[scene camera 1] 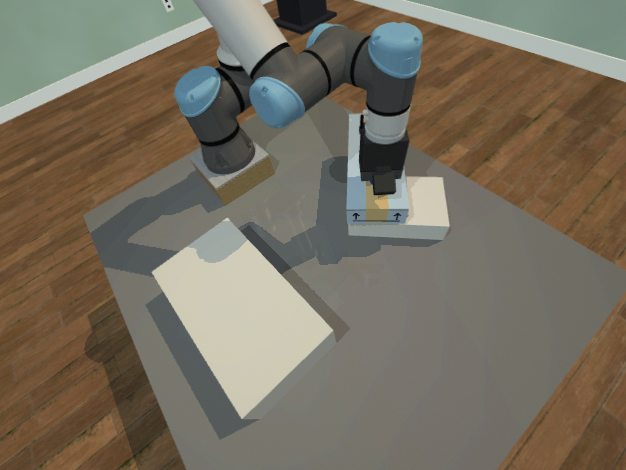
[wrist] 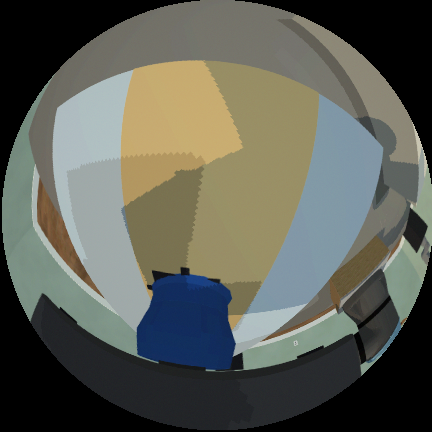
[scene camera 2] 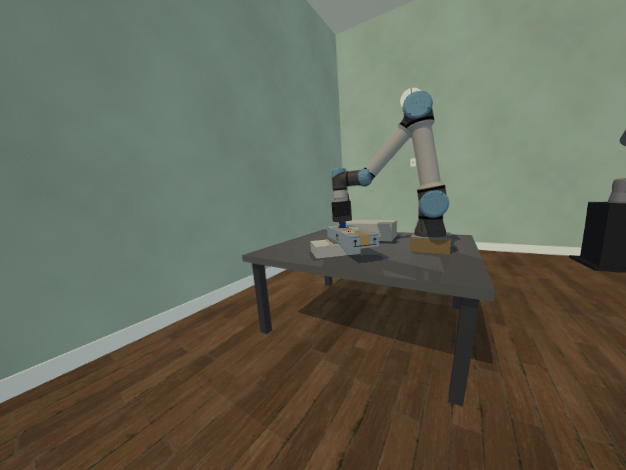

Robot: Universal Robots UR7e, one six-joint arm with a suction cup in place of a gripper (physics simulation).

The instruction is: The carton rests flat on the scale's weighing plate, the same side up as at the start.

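Places are measured from the arm's base along level axes (x ahead, y left, z up), in centimetres.
Where they show: end effector, tool point: (wrist: 193, 276); arm's base, origin of the base link: (scene camera 1: 230, 155) (wrist: 362, 289) (scene camera 2: 429, 234).
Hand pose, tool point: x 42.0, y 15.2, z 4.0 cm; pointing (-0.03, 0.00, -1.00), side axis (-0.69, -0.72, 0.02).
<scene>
Things, the pixels of their top centre, and the offset from my tool point. Level surfaces: height alone.
- carton, middle of its top: (wrist: 195, 340) (scene camera 1: 374, 154) (scene camera 2: 349, 229) dx -6.0, dy +6.3, dz +1.3 cm
- low pale block, middle of its top: (scene camera 1: 397, 194) (scene camera 2: 334, 238) dx +3.6, dy +3.8, dz -4.2 cm
- larger pale block, middle of its top: (scene camera 1: 232, 298) (scene camera 2: 367, 221) dx -2.8, dy -40.2, dz -0.8 cm
- grey table, its level: dz -11.6 cm
The carton (scene camera 1: 356, 199) (scene camera 2: 353, 237) (wrist: 215, 150) is flat, light blue and white, with a wide orange tape band on top and upward arrows on its side. My gripper, a blue suction cup (scene camera 2: 342, 224) (wrist: 185, 317) under a black housing, is on the carton's upper face with suction on. The carton looks level, its tape side up. It lies over part of a low pale block (scene camera 1: 429, 202) (scene camera 2: 328, 249), which may be the scale, and overhangs it. Whether the carton's underside touches the block is hidden. No marked weighing plate can be made out.
A larger pale block (scene camera 1: 242, 318) (scene camera 2: 386, 231) stands on the grey table (scene camera 1: 429, 328) (scene camera 2: 283, 254). My arm's base stands on a wood-sided block (scene camera 1: 247, 179) (scene camera 2: 429, 244) (wrist: 360, 265) at the table's far side in the first scene view.
</scene>
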